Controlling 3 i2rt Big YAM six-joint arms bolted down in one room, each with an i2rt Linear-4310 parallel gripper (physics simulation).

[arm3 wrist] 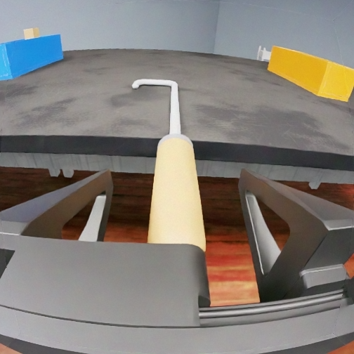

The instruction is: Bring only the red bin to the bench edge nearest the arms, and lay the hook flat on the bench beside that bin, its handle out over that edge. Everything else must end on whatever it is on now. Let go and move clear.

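The hook lies on the bench [240,115]. Its white rod [174,107] and bent tip rest on the dark top, the tip pointing left. Its cream handle [176,195] sticks out over the near bench edge. Arm3's gripper [175,172] is open, with one finger on each side of the handle and a gap on both sides; the handle's rear end is hidden behind the gripper body. The red bin does not show in this view. The grippers of arm1 and arm2 do not show either.
A blue bin [35,52] stands on the bench at the left, with a small tan block [31,33] showing above its rim. A yellow bin [310,72] stands at the right. Part of a white object [264,53] shows behind it. Reddish wooden floor [227,270] shows below the bench.
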